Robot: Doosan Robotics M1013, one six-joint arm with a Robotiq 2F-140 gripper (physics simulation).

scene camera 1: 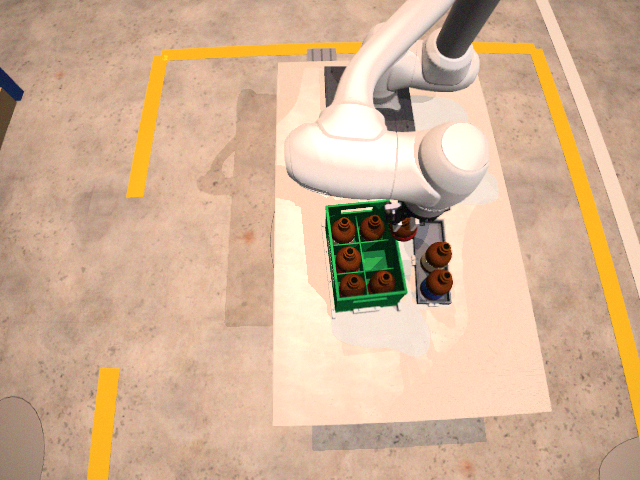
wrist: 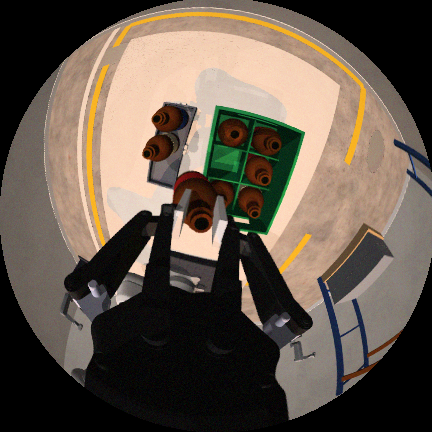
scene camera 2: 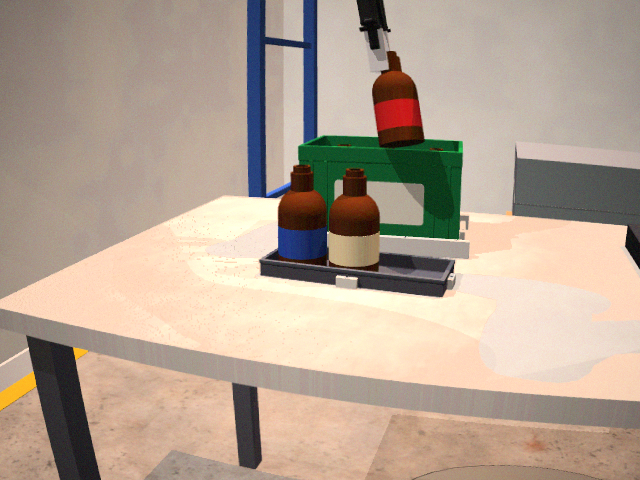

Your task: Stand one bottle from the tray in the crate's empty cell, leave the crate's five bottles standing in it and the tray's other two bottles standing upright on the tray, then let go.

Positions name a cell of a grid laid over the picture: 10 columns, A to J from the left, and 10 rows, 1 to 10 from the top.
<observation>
I see my gripper (scene camera 1: G5), a red-label brown bottle (scene camera 2: G3), a blue-label bottle (scene camera 2: E5) and a cream-label bottle (scene camera 2: F5).
The blue-label bottle is seen too in scene camera 1 (scene camera 1: G6) and in the wrist view (wrist: D3). My gripper shows as well in the wrist view (wrist: E5).
</observation>
